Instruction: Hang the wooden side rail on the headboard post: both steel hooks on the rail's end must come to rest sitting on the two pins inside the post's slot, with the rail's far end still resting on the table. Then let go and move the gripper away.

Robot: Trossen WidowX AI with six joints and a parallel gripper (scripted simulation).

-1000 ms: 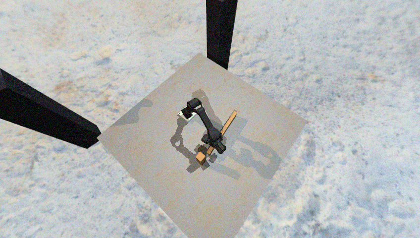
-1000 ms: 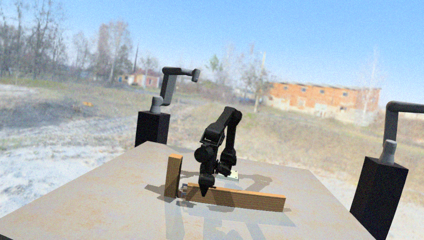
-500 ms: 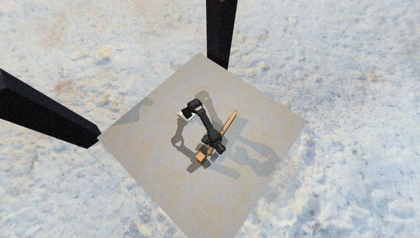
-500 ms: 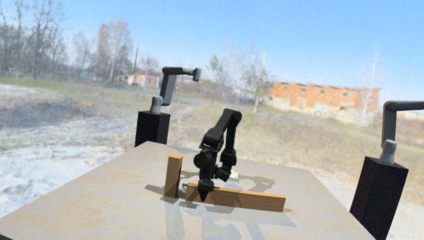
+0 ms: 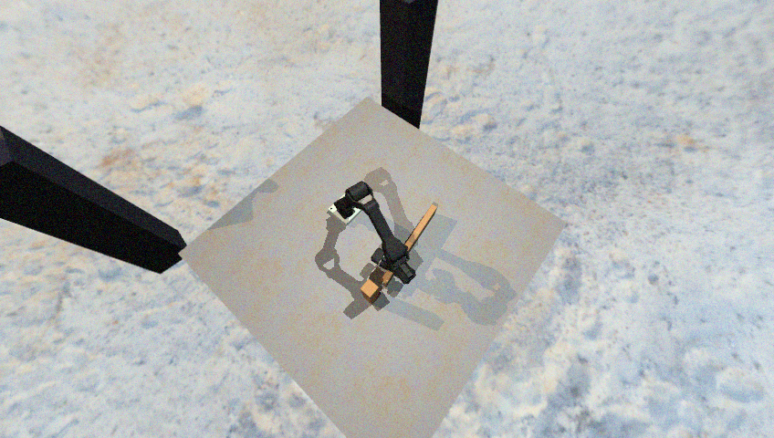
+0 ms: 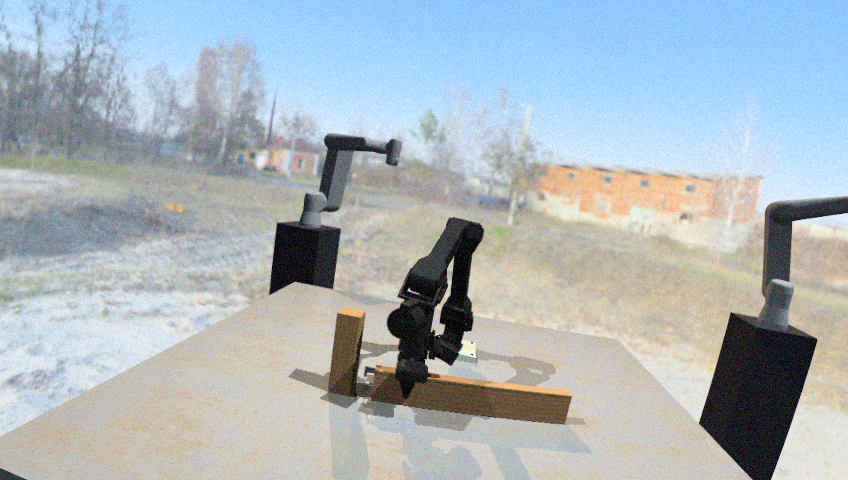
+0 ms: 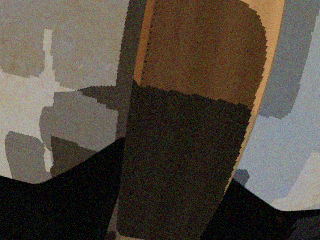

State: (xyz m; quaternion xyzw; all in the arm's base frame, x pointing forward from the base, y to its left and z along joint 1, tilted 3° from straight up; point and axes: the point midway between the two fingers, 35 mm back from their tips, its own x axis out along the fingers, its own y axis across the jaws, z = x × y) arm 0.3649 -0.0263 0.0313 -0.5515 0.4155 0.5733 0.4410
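Now: the headboard post 14 cm to the right of my gripper tip, 7 cm above it and 2 cm ahead of it.
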